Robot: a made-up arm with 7 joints. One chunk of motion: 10 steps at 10 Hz.
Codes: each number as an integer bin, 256 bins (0 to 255) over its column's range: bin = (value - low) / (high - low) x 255, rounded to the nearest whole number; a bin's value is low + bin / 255 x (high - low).
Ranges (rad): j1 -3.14..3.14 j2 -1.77..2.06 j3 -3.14..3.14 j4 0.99..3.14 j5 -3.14..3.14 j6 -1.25..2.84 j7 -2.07..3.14
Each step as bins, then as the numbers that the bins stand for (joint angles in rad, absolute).
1 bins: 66 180 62 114 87 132 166
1 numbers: -1.5146 0.9335 -1.6131 1.9512 -0.9974 0.8672 1.3216
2 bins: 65 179 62 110 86 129 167
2 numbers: -1.5392 0.9185 -1.6131 1.9175 -1.0220 0.8191 1.3420
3 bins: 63 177 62 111 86 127 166
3 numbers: -1.5885 0.8885 -1.6131 1.9259 -1.0220 0.7870 1.3216
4 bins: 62 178 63 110 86 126 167
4 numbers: -1.6131 0.9035 -1.5885 1.9175 -1.0220 0.7709 1.3420
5 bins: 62 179 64 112 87 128 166
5 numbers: -1.6131 0.9185 -1.5638 1.9343 -0.9974 0.8030 1.3216
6 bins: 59 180 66 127 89 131 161
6 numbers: -1.6870 0.9335 -1.5146 2.0608 -0.9482 0.8511 1.2195
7 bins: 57 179 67 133 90 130 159
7 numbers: -1.7362 0.9185 -1.4900 2.1114 -0.9235 0.8351 1.1786
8 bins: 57 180 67 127 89 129 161
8 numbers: -1.7362 0.9335 -1.4900 2.0608 -0.9482 0.8191 1.2195
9 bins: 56 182 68 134 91 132 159
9 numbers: -1.7609 0.9636 -1.4653 2.1198 -0.8989 0.8672 1.1786
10 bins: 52 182 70 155 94 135 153
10 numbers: -1.8594 0.9636 -1.4161 2.2969 -0.8250 0.9153 1.0560
